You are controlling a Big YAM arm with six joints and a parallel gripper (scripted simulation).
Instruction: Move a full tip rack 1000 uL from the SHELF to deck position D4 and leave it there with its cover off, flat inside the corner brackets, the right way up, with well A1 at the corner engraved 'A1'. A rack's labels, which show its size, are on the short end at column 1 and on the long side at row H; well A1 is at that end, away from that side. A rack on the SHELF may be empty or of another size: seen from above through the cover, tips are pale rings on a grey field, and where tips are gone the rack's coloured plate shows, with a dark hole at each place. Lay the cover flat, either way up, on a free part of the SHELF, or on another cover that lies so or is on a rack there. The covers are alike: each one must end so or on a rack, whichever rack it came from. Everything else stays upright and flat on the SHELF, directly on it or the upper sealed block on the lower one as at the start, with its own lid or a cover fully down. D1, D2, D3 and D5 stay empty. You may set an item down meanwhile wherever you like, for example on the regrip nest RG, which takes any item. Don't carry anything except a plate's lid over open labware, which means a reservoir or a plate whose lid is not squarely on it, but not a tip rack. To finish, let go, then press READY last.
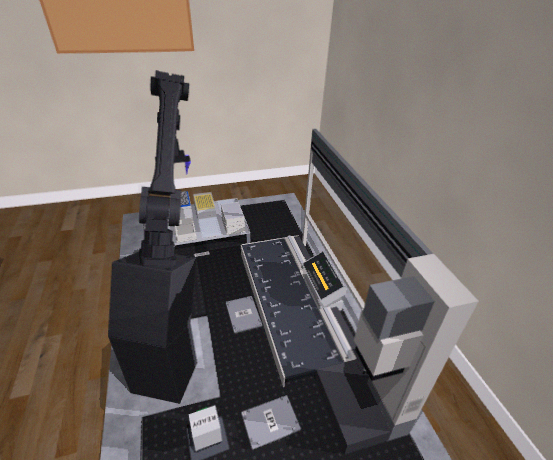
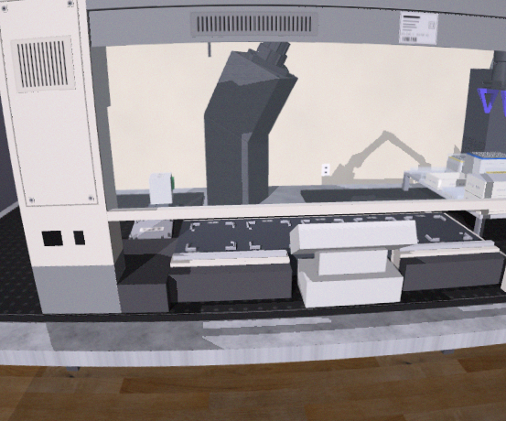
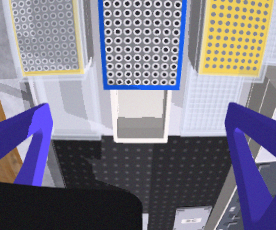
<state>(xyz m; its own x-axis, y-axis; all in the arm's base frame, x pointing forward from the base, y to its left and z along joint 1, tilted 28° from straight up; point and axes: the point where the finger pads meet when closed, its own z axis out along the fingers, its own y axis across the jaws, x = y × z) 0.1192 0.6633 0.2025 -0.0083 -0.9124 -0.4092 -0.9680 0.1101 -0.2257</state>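
My gripper is now 16 cm above the tip rack, 1 cm to the left of it and 1 cm short of it. Also, from my hand: stacked block (22 cm ahead, 16 cm below, 14 cm to the right); then shelf (23 cm below, 7 cm to the right, 6 cm ahead); then white tray (22 cm below, 13 cm to the right).
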